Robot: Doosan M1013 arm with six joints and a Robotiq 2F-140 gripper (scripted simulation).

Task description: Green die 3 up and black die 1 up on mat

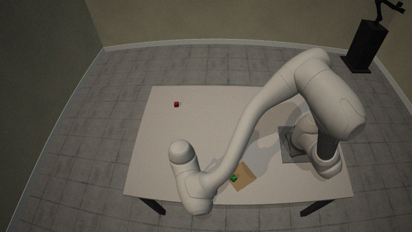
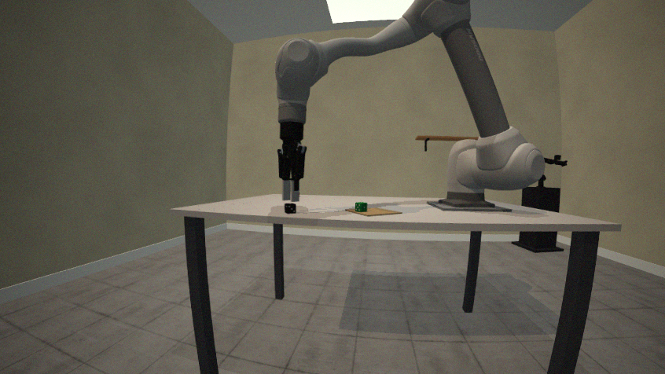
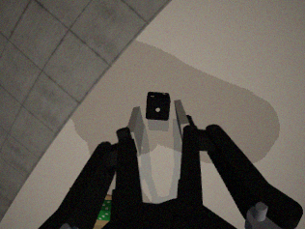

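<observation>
My hand is 60 mm above the black die. Also, from my hand: red die: 630 mm to the right, 120 mm ahead, 60 mm below; green die: 230 mm behind, 50 mm to the right, 50 mm below; tan mat: 270 mm behind, 70 mm below, 60 mm to the right.
</observation>
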